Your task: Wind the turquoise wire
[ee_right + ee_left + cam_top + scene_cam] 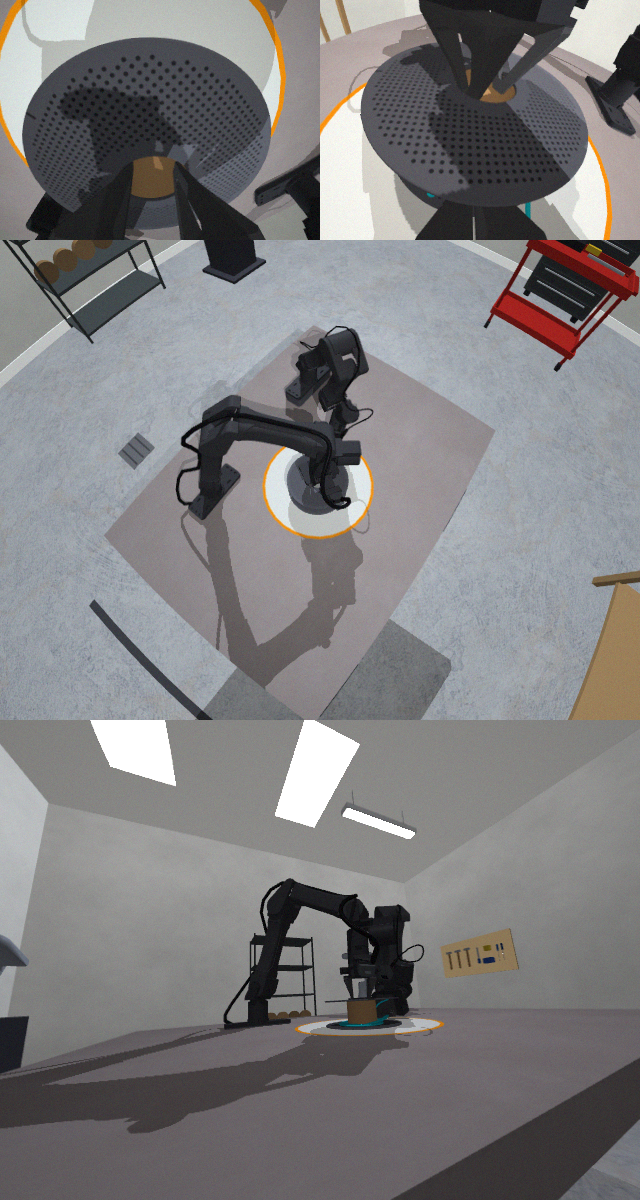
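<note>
Now: left hand 10 mm short of the orange painted ring, 50 mm to the left of it and 20 mm above it. From my left hand the other things lie so: reel 20 mm ahead, 60 mm to the right, 10 mm above.
Right now the reel is 20 mm below my right hand. The rest, counted from my right hand: orange painted ring: 60 mm below, 10 mm to the left.
</note>
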